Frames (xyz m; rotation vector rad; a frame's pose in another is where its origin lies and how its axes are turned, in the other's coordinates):
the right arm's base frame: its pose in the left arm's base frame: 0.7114 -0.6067 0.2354 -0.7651 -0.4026 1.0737
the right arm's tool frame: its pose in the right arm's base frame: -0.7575 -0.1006 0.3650 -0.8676 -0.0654 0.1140
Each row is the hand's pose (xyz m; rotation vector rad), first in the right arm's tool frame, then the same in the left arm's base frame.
Working: the right arm's tool frame: its pose in the left arm's base frame: 0.2093 -1.1796 0.6053 -1.5321 -0.9149 1.0182

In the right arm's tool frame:
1: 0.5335 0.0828 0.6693 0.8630 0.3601 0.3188
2: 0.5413 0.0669 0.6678 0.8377 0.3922 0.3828
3: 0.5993 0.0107 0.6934 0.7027 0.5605 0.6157
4: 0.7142 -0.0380 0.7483 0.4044 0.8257 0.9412
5: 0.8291 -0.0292 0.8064 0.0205 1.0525 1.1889
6: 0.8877 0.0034 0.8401 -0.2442 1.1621 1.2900
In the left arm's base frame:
1: -0.2264 -0.4750 0.3749 -1.0594 0.0599 1.1053
2: -0.2231 -0.4656 0.3895 -1.1165 0.1119 1.1124
3: -0.2294 -0.3935 0.4336 -1.3672 0.3215 1.0784
4: -0.2430 -0.2602 0.4588 -1.7910 0.6211 0.9439
5: -0.2567 -0.1358 0.4271 -2.2230 0.8453 0.7229
6: -0.2662 -0.0759 0.3829 -2.4803 0.9285 0.5482

